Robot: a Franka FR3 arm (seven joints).
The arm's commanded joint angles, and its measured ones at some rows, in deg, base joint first. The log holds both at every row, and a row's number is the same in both.
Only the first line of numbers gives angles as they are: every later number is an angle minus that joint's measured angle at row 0.
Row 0, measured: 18.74 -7.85 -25.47 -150.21 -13.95 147.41 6.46
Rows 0 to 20, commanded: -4.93 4.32 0.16 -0.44 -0.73 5.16 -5.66; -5.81 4.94 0.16 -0.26 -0.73 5.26 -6.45; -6.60 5.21 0.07 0.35 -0.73 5.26 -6.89; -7.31 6.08 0.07 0.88 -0.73 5.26 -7.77; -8.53 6.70 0.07 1.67 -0.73 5.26 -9.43; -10.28 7.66 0.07 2.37 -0.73 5.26 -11.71; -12.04 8.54 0.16 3.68 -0.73 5.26 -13.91; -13.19 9.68 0.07 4.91 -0.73 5.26 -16.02; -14.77 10.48 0.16 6.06 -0.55 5.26 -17.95; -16.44 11.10 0.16 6.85 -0.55 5.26 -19.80; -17.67 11.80 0.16 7.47 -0.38 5.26 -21.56; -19.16 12.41 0.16 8.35 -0.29 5.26 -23.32; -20.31 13.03 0.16 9.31 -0.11 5.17 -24.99; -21.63 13.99 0.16 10.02 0.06 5.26 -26.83; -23.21 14.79 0.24 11.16 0.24 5.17 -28.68; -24.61 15.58 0.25 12.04 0.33 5.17 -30.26; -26.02 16.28 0.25 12.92 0.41 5.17 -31.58; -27.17 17.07 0.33 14.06 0.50 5.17 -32.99; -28.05 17.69 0.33 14.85 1.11 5.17 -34.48; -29.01 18.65 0.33 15.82 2.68 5.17 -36.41; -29.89 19.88 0.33 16.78 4.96 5.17 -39.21
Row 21, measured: -26.48 13.78 -0.10 13.40 0.55 4.25 -32.94
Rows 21 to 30, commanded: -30.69 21.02 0.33 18.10 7.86 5.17 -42.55; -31.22 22.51 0.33 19.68 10.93 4.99 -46.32; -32.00 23.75 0.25 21.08 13.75 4.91 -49.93; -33.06 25.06 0.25 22.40 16.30 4.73 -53.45; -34.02 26.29 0.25 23.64 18.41 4.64 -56.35; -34.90 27.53 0.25 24.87 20.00 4.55 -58.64; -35.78 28.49 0.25 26.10 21.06 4.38 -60.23; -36.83 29.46 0.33 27.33 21.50 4.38 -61.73; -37.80 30.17 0.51 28.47 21.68 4.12 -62.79; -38.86 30.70 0.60 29.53 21.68 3.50 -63.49
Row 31, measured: -34.75 22.86 -0.09 24.32 19.53 4.03 -59.06
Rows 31 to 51, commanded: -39.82 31.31 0.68 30.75 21.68 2.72 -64.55; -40.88 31.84 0.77 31.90 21.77 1.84 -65.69; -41.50 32.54 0.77 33.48 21.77 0.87 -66.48; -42.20 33.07 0.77 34.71 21.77 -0.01 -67.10; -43.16 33.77 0.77 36.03 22.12 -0.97 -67.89; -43.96 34.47 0.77 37.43 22.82 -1.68 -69.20; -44.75 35.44 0.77 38.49 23.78 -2.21 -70.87; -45.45 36.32 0.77 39.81 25.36 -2.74 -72.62; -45.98 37.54 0.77 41.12 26.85 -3.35 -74.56; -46.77 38.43 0.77 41.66 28.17 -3.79 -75.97; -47.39 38.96 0.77 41.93 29.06 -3.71 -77.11; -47.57 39.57 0.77 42.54 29.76 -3.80 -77.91; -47.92 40.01 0.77 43.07 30.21 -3.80 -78.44; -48.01 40.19 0.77 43.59 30.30 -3.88 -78.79; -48.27 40.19 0.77 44.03 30.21 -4.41 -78.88; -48.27 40.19 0.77 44.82 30.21 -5.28 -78.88; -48.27 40.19 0.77 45.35 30.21 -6.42 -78.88; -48.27 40.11 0.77 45.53 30.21 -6.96 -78.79; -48.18 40.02 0.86 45.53 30.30 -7.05 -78.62; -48.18 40.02 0.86 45.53 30.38 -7.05 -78.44; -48.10 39.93 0.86 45.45 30.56 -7.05 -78.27
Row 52, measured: -46.35 34.86 0.18 43.04 28.63 -7.07 -76.95
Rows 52 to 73, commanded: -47.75 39.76 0.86 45.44 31.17 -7.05 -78.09; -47.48 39.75 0.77 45.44 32.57 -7.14 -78.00; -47.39 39.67 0.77 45.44 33.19 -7.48 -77.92; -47.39 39.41 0.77 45.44 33.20 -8.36 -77.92; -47.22 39.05 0.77 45.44 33.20 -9.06 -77.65; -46.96 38.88 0.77 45.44 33.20 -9.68 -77.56; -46.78 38.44 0.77 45.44 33.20 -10.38 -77.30; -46.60 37.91 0.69 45.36 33.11 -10.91 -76.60; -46.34 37.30 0.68 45.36 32.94 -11.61 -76.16; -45.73 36.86 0.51 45.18 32.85 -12.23 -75.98; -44.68 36.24 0.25 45.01 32.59 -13.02 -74.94; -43.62 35.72 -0.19 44.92 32.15 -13.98 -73.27; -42.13 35.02 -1.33 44.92 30.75 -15.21 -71.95; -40.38 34.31 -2.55 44.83 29.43 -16.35 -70.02; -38.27 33.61 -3.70 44.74 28.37 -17.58 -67.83; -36.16 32.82 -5.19 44.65 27.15 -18.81 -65.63; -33.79 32.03 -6.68 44.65 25.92 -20.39 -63.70; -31.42 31.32 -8.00 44.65 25.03 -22.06 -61.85; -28.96 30.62 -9.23 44.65 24.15 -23.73 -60.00; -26.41 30.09 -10.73 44.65 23.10 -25.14 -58.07; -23.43 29.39 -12.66 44.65 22.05 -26.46 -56.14; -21.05 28.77 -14.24 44.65 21.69 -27.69 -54.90
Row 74, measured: -28.03 31.52 -9.62 45.40 24.38 -23.61 -59.93
